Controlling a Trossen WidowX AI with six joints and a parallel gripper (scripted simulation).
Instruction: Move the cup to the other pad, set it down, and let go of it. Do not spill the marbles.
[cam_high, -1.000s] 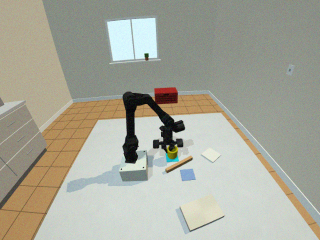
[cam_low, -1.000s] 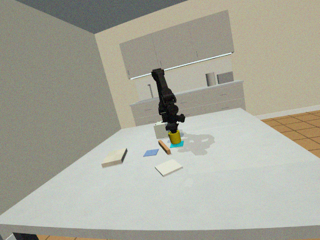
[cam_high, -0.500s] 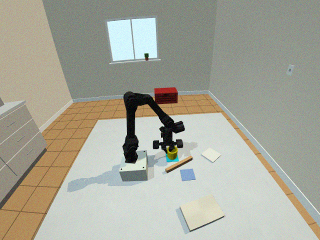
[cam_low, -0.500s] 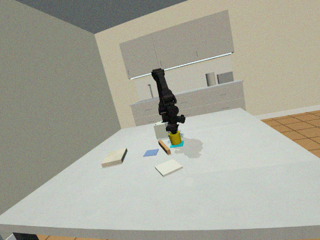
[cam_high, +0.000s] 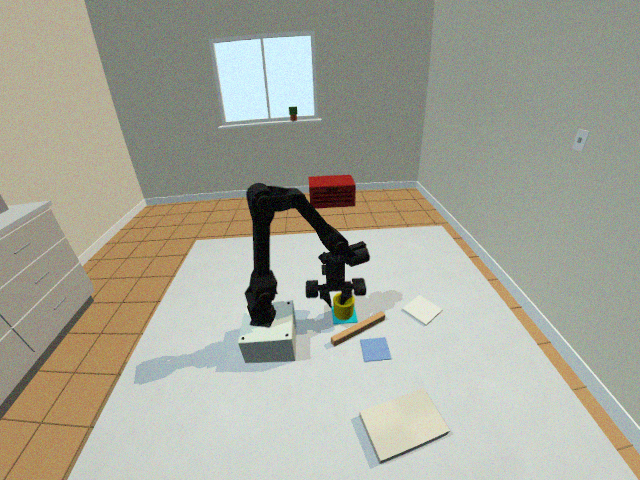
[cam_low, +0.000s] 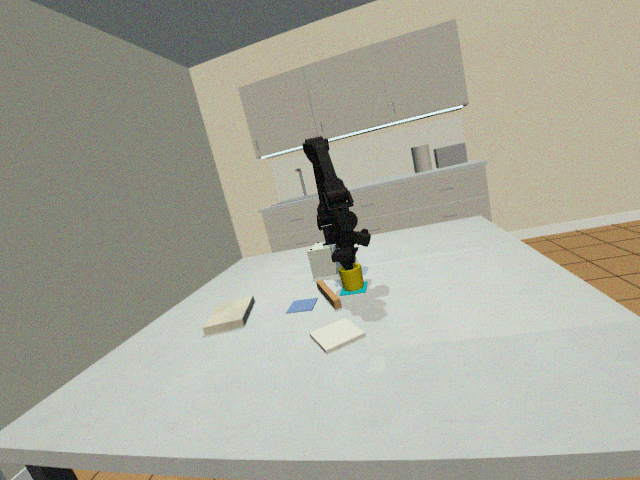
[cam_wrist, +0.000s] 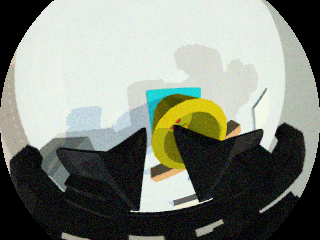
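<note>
Right now the yellow cup is 20 mm ahead of my gripper tip and 10 mm below it. Round my gripper tip: cyan pad (50 mm below, 30 mm ahead, 10 mm to the left); then wooden bar (80 mm ahead, 60 mm to the right, 40 mm below); then blue pad (130 mm to the right, 130 mm ahead, 50 mm below).
</note>
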